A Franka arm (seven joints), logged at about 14 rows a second.
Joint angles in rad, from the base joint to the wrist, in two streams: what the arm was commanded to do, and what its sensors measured. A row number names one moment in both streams.
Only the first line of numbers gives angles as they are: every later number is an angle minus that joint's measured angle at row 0.
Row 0, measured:
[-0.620, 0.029, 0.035, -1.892, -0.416, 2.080, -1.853]
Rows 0 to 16, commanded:
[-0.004, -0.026, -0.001, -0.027, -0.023, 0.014, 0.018]
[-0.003, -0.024, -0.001, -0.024, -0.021, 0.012, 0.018]
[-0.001, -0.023, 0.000, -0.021, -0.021, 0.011, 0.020]
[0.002, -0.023, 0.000, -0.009, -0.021, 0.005, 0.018]
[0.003, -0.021, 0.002, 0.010, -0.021, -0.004, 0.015]
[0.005, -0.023, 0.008, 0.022, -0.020, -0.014, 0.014]
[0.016, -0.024, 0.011, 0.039, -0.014, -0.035, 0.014]
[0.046, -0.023, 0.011, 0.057, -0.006, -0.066, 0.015]
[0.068, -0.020, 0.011, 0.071, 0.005, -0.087, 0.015]
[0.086, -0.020, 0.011, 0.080, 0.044, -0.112, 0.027]
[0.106, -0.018, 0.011, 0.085, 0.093, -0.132, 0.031]
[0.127, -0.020, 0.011, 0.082, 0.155, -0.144, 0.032]
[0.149, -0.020, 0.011, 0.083, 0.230, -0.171, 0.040]
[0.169, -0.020, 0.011, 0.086, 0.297, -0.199, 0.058]
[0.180, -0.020, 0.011, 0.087, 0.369, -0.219, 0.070]
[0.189, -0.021, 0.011, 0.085, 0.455, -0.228, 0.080]
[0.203, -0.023, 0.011, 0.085, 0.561, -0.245, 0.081]
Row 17, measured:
[0.183, -0.008, 0.015, 0.081, 0.421, -0.198, 0.061]
